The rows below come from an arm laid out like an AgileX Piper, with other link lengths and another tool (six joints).
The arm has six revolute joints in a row. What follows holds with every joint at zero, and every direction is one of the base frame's.
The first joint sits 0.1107 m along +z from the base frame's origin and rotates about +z.
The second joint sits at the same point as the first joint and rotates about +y.
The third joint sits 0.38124 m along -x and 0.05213 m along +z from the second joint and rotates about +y.
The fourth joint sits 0.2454 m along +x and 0.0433 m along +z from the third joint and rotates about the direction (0.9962, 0, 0.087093).
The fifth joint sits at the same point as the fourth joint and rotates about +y.
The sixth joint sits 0.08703 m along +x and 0.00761 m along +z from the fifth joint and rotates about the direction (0.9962, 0, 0.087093).
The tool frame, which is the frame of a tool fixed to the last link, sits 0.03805 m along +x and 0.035 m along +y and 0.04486 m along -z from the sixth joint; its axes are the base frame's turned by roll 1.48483, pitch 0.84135 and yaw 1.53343 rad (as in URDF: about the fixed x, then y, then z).
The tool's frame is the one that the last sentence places.
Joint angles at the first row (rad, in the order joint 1, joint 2, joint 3, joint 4, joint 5, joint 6):
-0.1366 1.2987 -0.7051 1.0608 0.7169 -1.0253
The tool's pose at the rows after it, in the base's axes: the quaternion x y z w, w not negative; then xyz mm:
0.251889, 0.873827, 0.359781, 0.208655, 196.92, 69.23, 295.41
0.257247, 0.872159, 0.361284, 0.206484, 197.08, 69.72, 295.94
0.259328, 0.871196, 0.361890, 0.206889, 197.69, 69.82, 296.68
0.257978, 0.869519, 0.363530, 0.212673, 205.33, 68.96, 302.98
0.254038, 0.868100, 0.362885, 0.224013, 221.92, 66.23, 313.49
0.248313, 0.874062, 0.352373, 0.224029, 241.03, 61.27, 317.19
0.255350, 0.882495, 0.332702, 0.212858, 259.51, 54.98, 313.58
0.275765, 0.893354, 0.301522, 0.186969, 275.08, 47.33, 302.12
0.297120, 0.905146, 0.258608, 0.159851, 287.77, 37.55, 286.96
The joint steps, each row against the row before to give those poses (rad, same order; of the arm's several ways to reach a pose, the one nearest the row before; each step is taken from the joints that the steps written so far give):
0.0000 0.0000 0.0001 0.0000 0.0000 0.0217
0.0000 -0.0001 -0.0001 0.0000 0.0001 0.0125
0.0000 0.0000 -0.0022 0.0000 -0.0009 0.0054
0.0000 0.0105 -0.0342 -0.0087 0.0049 0.0154
0.0000 0.0279 -0.0685 -0.0218 0.0049 0.0252
0.0000 0.0488 -0.0690 -0.0478 0.0084 0.0285
0.0000 0.0565 -0.0552 -0.0736 0.0001 0.0591
0.0000 0.0617 -0.0382 -0.1101 -0.0013 0.1012
0.0000 0.0594 -0.0300 -0.1389 -0.0022 0.1179

